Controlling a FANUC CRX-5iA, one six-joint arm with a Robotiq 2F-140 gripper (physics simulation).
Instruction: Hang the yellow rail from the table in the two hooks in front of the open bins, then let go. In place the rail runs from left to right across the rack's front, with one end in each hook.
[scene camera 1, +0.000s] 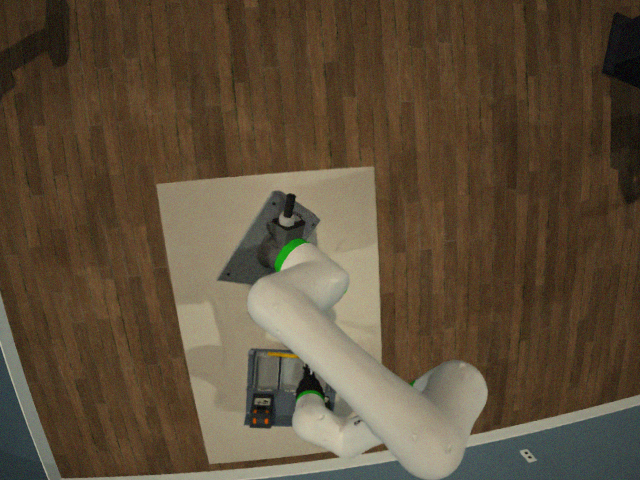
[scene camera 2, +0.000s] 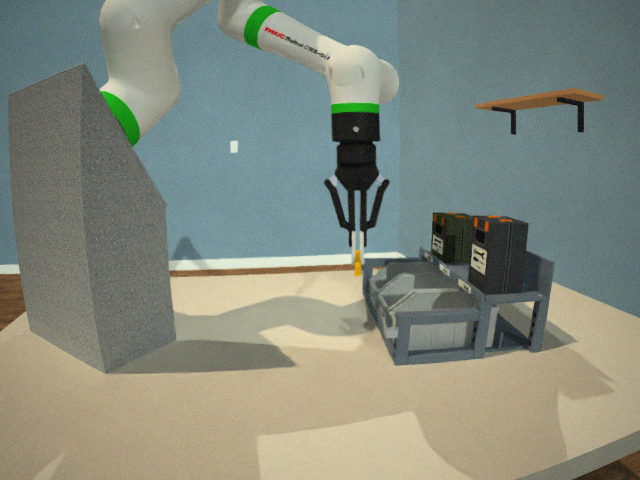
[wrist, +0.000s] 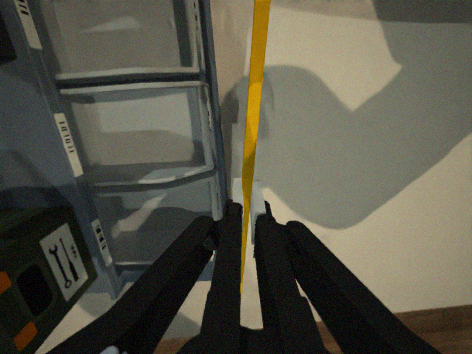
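Where they show: gripper, fingertip midpoint: (scene camera 2: 357, 262) (wrist: 245, 191); arm's base, link origin: (scene camera 1: 277, 244) (scene camera 2: 82, 149).
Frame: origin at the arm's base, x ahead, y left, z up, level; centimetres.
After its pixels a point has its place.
Note:
The yellow rail (scene camera 1: 282, 354) @(x 47.7, y 9.6, z -21.8 cm) (scene camera 2: 357, 270) @(x 48.0, y 3.9, z -21.0 cm) (wrist: 255, 100) @(x 48.0, y 11.6, z -21.9 cm) is held up off the table (scene camera 2: 217, 413) @(x 30.7, y -19.8, z -34.4 cm). My gripper (scene camera 1: 307, 367) @(x 48.2, y 20.1, z -23.7 cm) (scene camera 2: 357, 253) @(x 48.2, y 20.1, z -23.7 cm) (wrist: 245, 191) @(x 48.2, y 20.1, z -23.7 cm) points down and is shut on it. In the wrist view the rail runs lengthwise beside the front edge of the blue-grey rack (scene camera 1: 250, 372) @(x 60.7, y -1.8, z -25.9 cm) (scene camera 2: 480, 330) @(x 68.1, y -2.2, z -29.2 cm) (wrist: 214, 110) @(x 52.6, y 13.3, z -32.3 cm), with a gap between them. In scene camera 2 it shows nearly end-on, just left of the rack's far front corner. A pale hook (scene camera 2: 391, 332) @(x 53.2, y -4.3, z -28.3 cm) sticks out at the rack's near front corner. The other hook cannot be made out.
Open grey bins (scene camera 1: 267, 373) @(x 65.0, y 5.5, z -33.5 cm) (scene camera 2: 436, 300) @(x 62.8, y 9.8, z -28.0 cm) (wrist: 135, 125) sit in the rack's front. A green box (scene camera 2: 450, 237) @(x 67.8, y 23.3, z -18.7 cm) (wrist: 42, 270) @(x 66.2, y 27.0, z -18.8 cm) and a dark grey box (scene camera 1: 261, 411) @(x 68.6, y 5.3, z -13.0 cm) (scene camera 2: 496, 253) @(x 70.6, y 1.1, z -17.2 cm) stand on its upper back. A grey pedestal (scene camera 2: 87, 222) @(x 10.4, y -13.5, z -11.0 cm) carries the arm. A wooden shelf (scene camera 2: 537, 99) hangs on the wall.

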